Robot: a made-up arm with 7 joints.
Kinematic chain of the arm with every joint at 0, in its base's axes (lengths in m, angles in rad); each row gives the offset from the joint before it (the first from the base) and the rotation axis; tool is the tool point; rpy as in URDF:
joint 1: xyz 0 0 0.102 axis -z
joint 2: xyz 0 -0.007 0.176 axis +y
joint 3: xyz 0 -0.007 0.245 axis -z
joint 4: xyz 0 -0.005 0.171 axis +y
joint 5: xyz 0 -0.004 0.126 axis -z
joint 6: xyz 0 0 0.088 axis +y
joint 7: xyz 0 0 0.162 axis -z
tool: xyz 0 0 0 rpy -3.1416 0 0
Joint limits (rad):
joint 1: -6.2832..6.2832
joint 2: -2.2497..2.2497
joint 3: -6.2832..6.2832
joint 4: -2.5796..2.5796
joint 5: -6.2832..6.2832
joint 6: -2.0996..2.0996
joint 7: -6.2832..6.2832
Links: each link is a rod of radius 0.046 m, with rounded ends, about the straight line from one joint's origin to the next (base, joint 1, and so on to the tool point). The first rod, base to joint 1, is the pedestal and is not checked.
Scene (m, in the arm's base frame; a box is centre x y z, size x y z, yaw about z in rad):
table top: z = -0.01
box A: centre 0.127 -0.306 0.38 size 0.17 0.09 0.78 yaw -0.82
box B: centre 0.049 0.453 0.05 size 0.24 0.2 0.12 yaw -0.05
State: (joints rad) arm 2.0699 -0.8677 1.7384 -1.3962 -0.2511 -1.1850 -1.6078
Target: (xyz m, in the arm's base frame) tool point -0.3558 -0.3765 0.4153
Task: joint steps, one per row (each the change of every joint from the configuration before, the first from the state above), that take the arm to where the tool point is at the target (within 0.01 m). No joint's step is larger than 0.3 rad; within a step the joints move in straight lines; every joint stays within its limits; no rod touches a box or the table.
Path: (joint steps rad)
1: 0.0811 0.0616 0.2805 0.1408 -0.0837 -0.1774 -0.1665
2: 0.0812 0.0615 0.2805 0.1408 -0.0837 -0.1774 -0.1665
3: 0.0811 0.0616 0.2805 0.1407 -0.0836 -0.1774 -0.1665
4: 0.0811 0.0616 0.2805 0.1408 -0.0837 -0.1774 -0.1664
5: 0.0812 0.0616 0.2806 0.1408 -0.0837 -0.1774 -0.1665
6: 0.0432 0.2526 -0.1195 -0.1023 0.1388 0.2448 0.1665
7: 0.0432 0.2527 -0.1195 -0.1023 0.1387 0.2448 0.1664
8: 0.0433 0.2527 -0.1195 -0.1023 0.1388 0.2448 0.1665
9: 0.0432 0.2527 -0.1195 -0.1022 0.1387 0.2448 0.1665
10: 0.0432 0.2526 -0.1194 -0.1023 0.1387 0.2448 0.1665

